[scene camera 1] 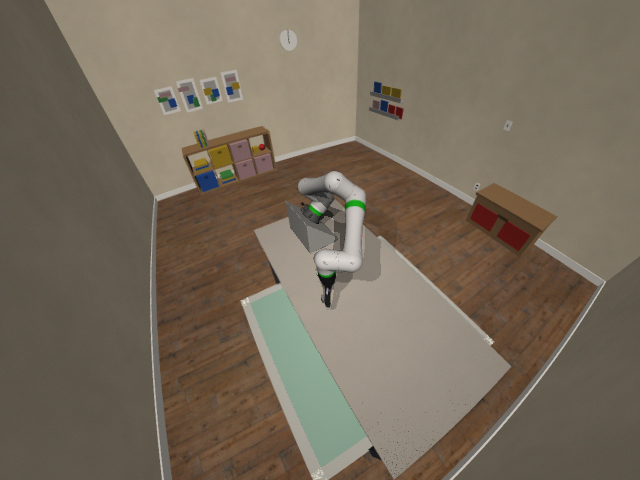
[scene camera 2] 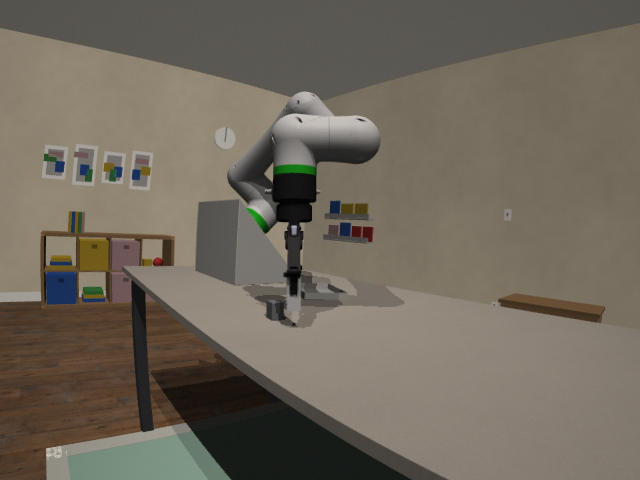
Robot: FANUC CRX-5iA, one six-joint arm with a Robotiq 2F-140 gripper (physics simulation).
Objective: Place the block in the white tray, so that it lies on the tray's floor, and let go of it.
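Pixels of known places: gripper, between the fingertips: (scene camera 1: 330, 298) (scene camera 2: 293, 303); arm's base, origin of its link: (scene camera 1: 310, 218).
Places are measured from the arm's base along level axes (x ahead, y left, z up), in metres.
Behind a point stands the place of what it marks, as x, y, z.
Note:
A small grey block (scene camera 2: 274, 309) @(0.620, -0.211, -0.127) stands on the grey table (scene camera 1: 413, 361) @(1.164, 0.041, -0.152) (scene camera 2: 465, 371) @(1.020, -0.120, -0.152), in the arm's shadow. My gripper (scene camera 1: 327, 302) @(0.629, -0.168, -0.116) (scene camera 2: 292, 304) @(0.629, -0.168, -0.116) points straight down with its fingers open and its tips close to the table top. In scene camera 2 the block sits just left of the fingers, and nothing is held between them. In scene camera 1 the gripper hides the block. The white tray (scene camera 1: 278, 371) (scene camera 2: 56, 458), long with a pale green floor, lies low along the table's left side.
A tall grey box (scene camera 1: 305, 227) @(0.178, -0.111, 0.090) (scene camera 2: 227, 242) @(0.135, -0.115, -0.018) stands at the table's far end by the arm's base. Low grey steps (scene camera 2: 317, 291) @(0.373, 0.093, -0.149) lie right behind the gripper. A cube shelf (scene camera 1: 227, 138) and a wooden cabinet (scene camera 1: 511, 207) stand by the walls.

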